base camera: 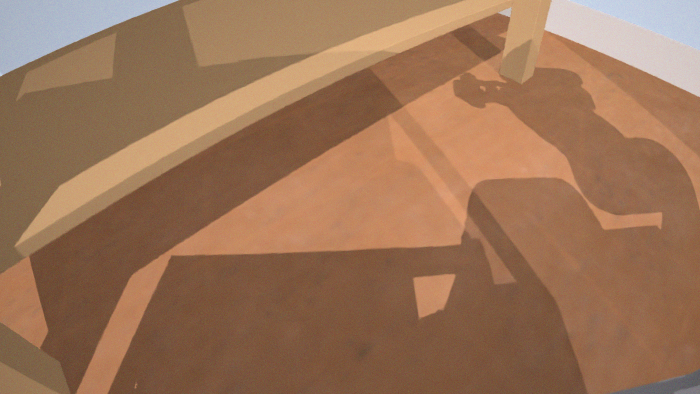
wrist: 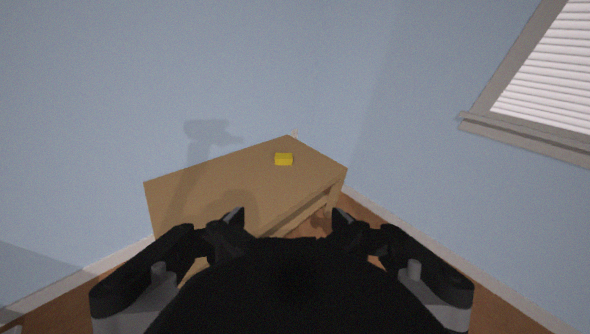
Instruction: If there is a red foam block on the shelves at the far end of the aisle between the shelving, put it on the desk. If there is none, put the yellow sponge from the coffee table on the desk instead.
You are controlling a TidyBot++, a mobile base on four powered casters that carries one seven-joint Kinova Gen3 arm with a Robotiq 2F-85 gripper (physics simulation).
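My gripper (wrist: 288, 217) is visible. Visible too: a coffee table (base camera: 95, 120), the same coffee table (wrist: 276, 198), and a window with blinds (wrist: 529, 102).
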